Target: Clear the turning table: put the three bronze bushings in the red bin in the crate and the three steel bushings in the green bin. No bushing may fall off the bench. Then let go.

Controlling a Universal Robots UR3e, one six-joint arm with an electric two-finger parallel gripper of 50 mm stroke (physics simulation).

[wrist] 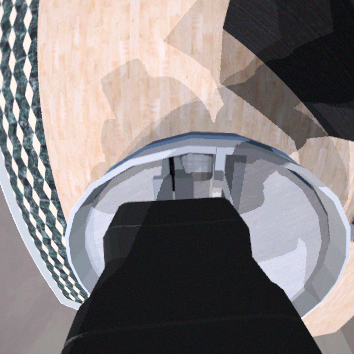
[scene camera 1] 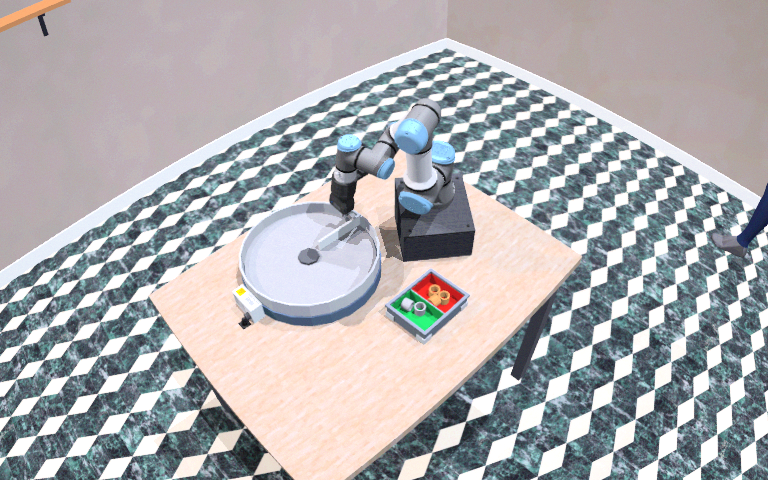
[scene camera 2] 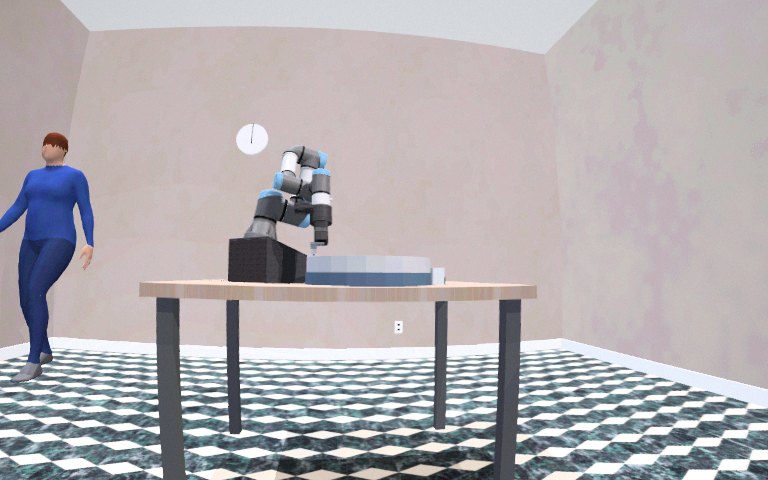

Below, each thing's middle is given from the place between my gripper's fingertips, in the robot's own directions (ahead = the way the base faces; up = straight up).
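Labels:
The turning table (scene camera 1: pixel 303 265) has my hand 50 mm to the right of it, 200 mm short of it and 30 mm above it. There is also the crate (scene camera 1: pixel 423 327), which is 400 mm to the left of my hand, 50 mm ahead of it and 50 mm below it. Going by their middles, the turning table is the nearest to my hand of the things named here.

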